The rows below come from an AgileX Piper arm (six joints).
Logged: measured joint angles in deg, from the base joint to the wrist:
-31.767 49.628 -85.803 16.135 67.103 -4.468
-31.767 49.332 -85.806 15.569 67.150 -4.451
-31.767 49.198 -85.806 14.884 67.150 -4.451
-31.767 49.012 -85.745 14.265 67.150 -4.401
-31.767 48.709 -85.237 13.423 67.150 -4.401
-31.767 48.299 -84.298 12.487 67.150 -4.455
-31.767 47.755 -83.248 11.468 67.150 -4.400
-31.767 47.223 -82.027 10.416 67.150 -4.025
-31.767 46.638 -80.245 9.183 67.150 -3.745
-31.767 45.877 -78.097 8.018 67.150 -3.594
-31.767 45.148 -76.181 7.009 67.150 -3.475
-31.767 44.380 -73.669 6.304 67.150 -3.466
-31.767 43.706 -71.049 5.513 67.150 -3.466
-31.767 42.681 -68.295 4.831 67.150 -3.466
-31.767 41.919 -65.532 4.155 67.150 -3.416
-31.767 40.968 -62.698 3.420 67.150 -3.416
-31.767 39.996 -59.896 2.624 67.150 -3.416
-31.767 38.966 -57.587 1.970 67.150 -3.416
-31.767 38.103 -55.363 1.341 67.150 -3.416
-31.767 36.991 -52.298 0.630 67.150 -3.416
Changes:
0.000 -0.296 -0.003 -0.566 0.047 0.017
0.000 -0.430 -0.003 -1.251 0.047 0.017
0.000 -0.616 0.058 -1.870 0.047 0.067
0.000 -0.919 0.566 -2.712 0.047 0.067
0.000 -1.329 1.505 -3.648 0.047 0.013
0.000 -1.873 2.555 -4.667 0.047 0.068
0.000 -2.405 3.776 -5.719 0.047 0.443
0.000 -2.990 5.558 -6.952 0.047 0.723
0.000 -3.751 7.706 -8.117 0.047 0.874
0.000 -4.480 9.622 -9.126 0.047 0.993
0.000 -5.248 12.134 -9.831 0.047 1.002
0.000 -5.922 14.754 -10.622 0.047 1.002
0.000 -6.947 17.508 -11.304 0.047 1.002
0.000 -7.709 20.271 -11.980 0.047 1.052
0.000 -8.660 23.105 -12.715 0.047 1.052
0.000 -9.632 25.907 -13.511 0.047 1.052
0.000 -10.662 28.216 -14.165 0.047 1.052
0.000 -11.525 30.440 -14.794 0.047 1.052
0.000 -12.637 33.505 -15.505 0.047 1.052

